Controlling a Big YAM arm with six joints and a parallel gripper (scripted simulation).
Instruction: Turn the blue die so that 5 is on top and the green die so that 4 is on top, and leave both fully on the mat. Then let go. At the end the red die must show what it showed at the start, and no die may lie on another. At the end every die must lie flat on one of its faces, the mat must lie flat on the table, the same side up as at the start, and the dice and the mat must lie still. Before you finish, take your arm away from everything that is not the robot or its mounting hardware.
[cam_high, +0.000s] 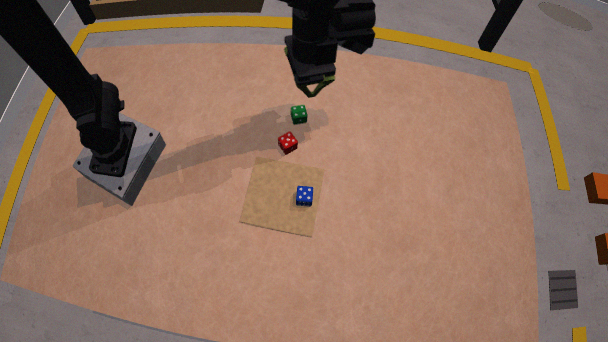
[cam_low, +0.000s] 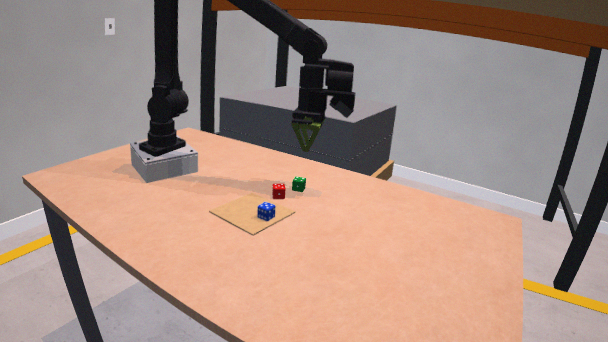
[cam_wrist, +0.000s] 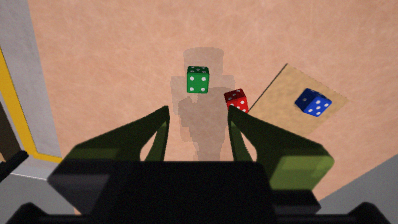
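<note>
Now: hand 10 mm past the green die and 110 mm above it. Round my hand: tan mat (30 mm behind, 180 mm to the right, 120 mm below); red die (30 mm behind, 70 mm to the right, 110 mm below); blue die (10 mm ahead, 180 mm to the right, 100 mm below).
</note>
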